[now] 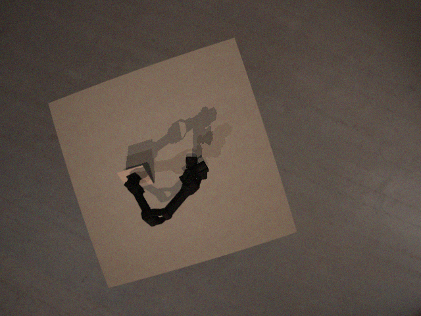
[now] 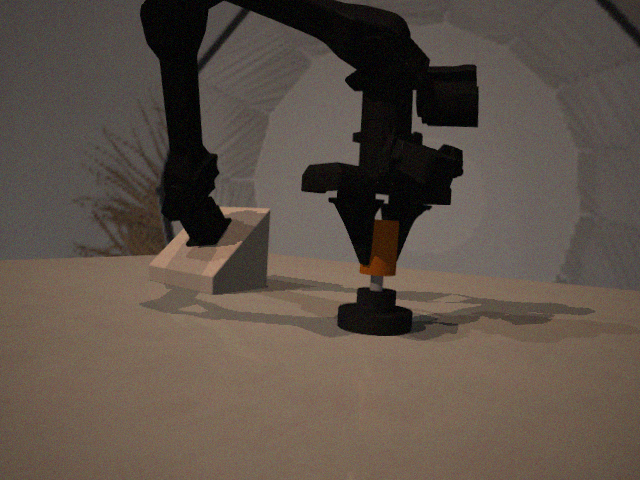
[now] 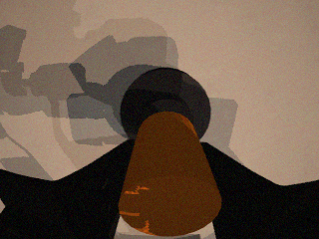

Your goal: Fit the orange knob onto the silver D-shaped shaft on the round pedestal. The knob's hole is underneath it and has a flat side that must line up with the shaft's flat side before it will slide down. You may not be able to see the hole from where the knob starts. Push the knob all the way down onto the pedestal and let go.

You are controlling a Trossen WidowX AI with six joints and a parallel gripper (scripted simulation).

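My gripper tip is now 3 cm below the orange knob. Round my gripper tip: black round pedestal: 4 cm below.
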